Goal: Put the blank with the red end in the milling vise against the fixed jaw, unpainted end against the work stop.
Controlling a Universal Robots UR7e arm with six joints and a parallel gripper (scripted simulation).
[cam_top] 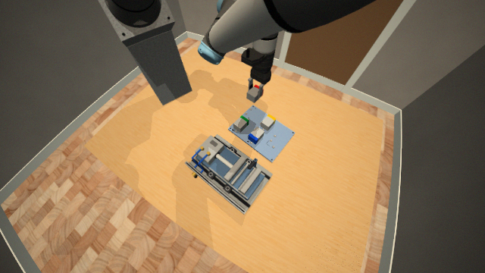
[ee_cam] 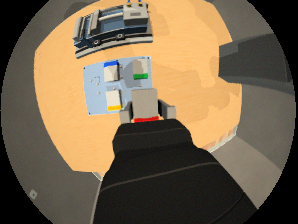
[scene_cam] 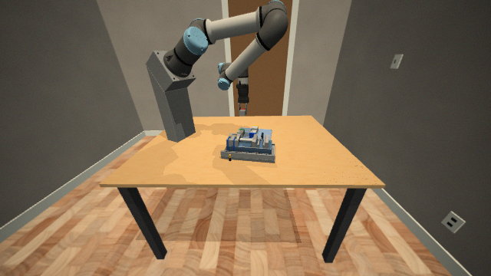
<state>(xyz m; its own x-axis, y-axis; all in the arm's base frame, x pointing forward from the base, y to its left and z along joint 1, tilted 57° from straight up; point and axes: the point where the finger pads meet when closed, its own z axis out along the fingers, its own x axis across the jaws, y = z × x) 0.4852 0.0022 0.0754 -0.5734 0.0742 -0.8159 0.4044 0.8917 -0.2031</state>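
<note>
Now: the red-ended blank 20 mm below my hand. Also, from my hand: green-ended blank 50 mm behind, 70 mm to the right, 150 mm below; yellow-ended blank 70 mm ahead, 50 mm to the right, 150 mm below; blue-ended blank 20 mm ahead, 130 mm to the right, 150 mm below.
</note>
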